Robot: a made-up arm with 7 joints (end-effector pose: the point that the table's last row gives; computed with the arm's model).
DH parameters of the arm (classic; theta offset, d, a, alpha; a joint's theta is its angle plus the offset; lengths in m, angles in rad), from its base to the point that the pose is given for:
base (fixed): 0 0 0 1.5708
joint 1: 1.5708 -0.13 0 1.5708
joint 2: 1.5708 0 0 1.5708
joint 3: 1.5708 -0.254 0 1.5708
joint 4: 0 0 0 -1.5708
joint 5: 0 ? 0 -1.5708
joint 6: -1.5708 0 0 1.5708
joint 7: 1.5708 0 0 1.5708
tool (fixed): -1.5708 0 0 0
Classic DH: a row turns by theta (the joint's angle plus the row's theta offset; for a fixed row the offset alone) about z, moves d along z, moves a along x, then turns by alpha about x.
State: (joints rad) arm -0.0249 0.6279 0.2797 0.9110 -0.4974 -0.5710 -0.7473
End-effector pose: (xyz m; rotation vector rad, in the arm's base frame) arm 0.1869 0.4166 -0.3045 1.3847 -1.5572 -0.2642
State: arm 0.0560 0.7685 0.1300 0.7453 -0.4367 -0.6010 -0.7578
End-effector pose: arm 0.1888 0.4535 -0.2921 1.4007 -1.4956 -0.3693
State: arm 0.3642 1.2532 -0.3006 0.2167 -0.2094 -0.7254 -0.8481
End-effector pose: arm 0.1107 0.6037 -0.1428 1.8619 -1.1779 -0.4609
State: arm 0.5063 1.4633 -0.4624 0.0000 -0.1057 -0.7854 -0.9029
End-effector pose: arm 0.0265 0.6371 -0.0478 2.1843 -0.9875 -0.3723
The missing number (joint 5, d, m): -0.256
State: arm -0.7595 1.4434 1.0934 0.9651 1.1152 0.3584 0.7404
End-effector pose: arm 0.1628 0.5503 0.0310 0.0658 -1.3432 0.0112
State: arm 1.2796 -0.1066 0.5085 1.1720 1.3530 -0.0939 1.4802
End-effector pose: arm 0.4075 0.2066 0.0930 1.2822 2.0439 0.3391
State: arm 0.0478 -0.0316 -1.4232 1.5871 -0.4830 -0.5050 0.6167
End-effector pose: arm 0.0492 -0.1309 -0.2396 -1.4813 -1.6658 -2.0276
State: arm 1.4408 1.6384 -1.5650 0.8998 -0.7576 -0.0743 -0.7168
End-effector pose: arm 0.1708 0.5558 -0.0212 2.1556 -0.5866 -1.4572
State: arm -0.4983 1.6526 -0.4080 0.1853 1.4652 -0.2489 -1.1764
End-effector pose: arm 0.0489 0.6355 -0.0008 2.5642 -0.6473 0.6557
